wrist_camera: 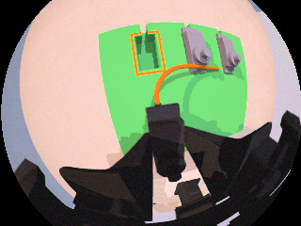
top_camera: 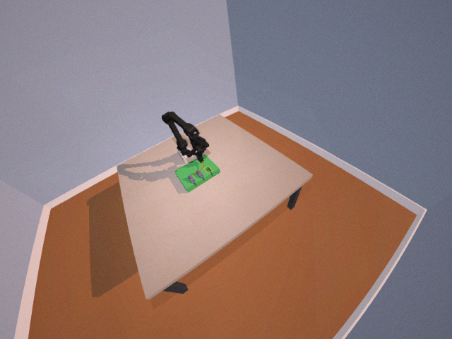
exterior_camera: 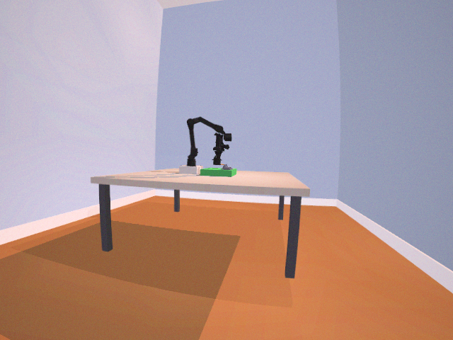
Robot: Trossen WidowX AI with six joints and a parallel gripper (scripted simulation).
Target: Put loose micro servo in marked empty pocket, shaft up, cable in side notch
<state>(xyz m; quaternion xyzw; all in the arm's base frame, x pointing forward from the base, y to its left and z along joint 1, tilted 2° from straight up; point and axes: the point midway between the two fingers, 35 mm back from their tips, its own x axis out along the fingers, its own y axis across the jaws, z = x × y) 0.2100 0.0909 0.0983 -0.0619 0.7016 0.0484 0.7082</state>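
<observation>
Now: the green deck 100 mm below my gripper tip and 80 mm to the right of it.
</observation>
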